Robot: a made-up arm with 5 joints.
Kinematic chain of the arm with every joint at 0, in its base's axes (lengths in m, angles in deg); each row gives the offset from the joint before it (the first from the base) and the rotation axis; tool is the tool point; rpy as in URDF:
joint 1: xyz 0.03 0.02 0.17 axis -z
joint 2: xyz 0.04 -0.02 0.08 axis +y
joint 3: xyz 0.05 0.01 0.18 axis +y
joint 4: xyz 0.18 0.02 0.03 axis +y
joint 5: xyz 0.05 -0.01 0 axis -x
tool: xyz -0.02 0.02 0 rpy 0 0 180
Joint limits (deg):
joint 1: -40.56..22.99
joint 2: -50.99..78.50
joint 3: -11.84..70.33
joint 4: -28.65..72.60
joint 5: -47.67..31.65
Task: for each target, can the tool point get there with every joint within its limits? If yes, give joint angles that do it. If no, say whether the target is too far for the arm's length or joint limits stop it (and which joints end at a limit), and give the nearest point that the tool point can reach.
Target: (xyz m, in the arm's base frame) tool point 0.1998 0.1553 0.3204
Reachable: yes | joints -33.81 -14.68 53.14 41.19 -25.96
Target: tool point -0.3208 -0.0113 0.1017
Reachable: no: joint limits stop it (at a limit: joint 1, joint 2, joint 3) | nearest point 0.0615 0.0697 0.1167 | short by 0.391 m
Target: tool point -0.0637 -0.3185 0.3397
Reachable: no: joint limits stop it (at a limit: joint 1, joint 2, joint 3, joint 4, joint 5) | nearest point 0.1286 -0.0033 0.3412 | short by 0.369 m
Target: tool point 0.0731 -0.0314 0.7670
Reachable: no: too far | nearest point 0.0849 0.0114 0.6134 | short by 0.160 m
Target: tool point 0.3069 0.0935 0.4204
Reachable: yes | joints -10.99 -4.92 20.25 -15.94 -14.92
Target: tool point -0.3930 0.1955 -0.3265
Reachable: no: too far | nearest point 0.0905 0.0981 0.0685 | short by 0.632 m
